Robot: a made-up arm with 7 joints.
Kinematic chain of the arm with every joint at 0, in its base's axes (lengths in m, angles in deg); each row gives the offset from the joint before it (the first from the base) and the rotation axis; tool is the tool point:
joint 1: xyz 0 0 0.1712 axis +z
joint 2: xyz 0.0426 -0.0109 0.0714 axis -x
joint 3: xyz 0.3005 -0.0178 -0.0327 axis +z
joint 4: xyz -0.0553 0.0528 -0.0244 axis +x
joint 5: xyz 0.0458 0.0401 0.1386 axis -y
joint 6: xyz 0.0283 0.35 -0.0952 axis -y
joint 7: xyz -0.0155 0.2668 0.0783 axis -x
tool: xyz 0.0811 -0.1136 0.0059
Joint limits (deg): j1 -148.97..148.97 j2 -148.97..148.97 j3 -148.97..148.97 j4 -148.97..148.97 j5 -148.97..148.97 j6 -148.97..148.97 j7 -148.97..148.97
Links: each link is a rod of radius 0.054 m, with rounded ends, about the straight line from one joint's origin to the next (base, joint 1, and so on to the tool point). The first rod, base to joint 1, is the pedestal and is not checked.
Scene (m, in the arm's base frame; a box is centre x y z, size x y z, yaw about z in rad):
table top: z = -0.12
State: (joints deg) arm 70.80 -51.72 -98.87 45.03 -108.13 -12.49 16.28
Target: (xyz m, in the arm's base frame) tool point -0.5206 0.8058 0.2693
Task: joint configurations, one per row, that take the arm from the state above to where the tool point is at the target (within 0.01 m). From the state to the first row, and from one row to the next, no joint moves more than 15 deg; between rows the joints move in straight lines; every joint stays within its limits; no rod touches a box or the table.
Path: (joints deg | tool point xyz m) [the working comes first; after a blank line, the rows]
Joints at the target: 122.35 -50.22 -89.28 6.28 -110.40 -21.87 34.88
Straight joint move there: clear.

1: 83.69 -51.35 -96.47 35.34 -108.70 -14.83 20.93 | 0.3389 0.8051 0.3911
2: 96.57 -50.97 -94.08 25.65 -109.26 -17.18 25.58 | 0.0687 0.9083 0.3526
3: 109.46 -50.60 -91.68 15.97 -109.83 -19.52 30.23 | -0.2312 0.9107 0.3121
4: 122.35 -50.22 -89.28 6.28 -110.40 -21.87 34.88 | -0.5207 0.8058 0.2693

